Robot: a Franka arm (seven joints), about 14 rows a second.
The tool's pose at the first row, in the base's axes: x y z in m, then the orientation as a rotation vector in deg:
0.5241 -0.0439 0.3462 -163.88 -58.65 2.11
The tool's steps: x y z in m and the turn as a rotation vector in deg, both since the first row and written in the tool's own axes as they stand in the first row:
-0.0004 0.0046 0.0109 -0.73 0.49 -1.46
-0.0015 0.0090 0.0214 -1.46 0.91 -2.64
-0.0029 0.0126 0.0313 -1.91 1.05 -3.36
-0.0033 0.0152 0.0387 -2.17 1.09 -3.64
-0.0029 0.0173 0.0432 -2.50 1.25 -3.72
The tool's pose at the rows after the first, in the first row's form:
0.5261 -0.0467 0.3349 -163.62 -60.87 0.92
0.5274 -0.0499 0.3240 -163.50 -62.70 -0.15
0.5280 -0.0526 0.3137 -163.45 -63.85 -0.64
0.5289 -0.0542 0.3061 -163.51 -64.32 -0.85
0.5303 -0.0552 0.3014 -163.70 -64.52 -1.26

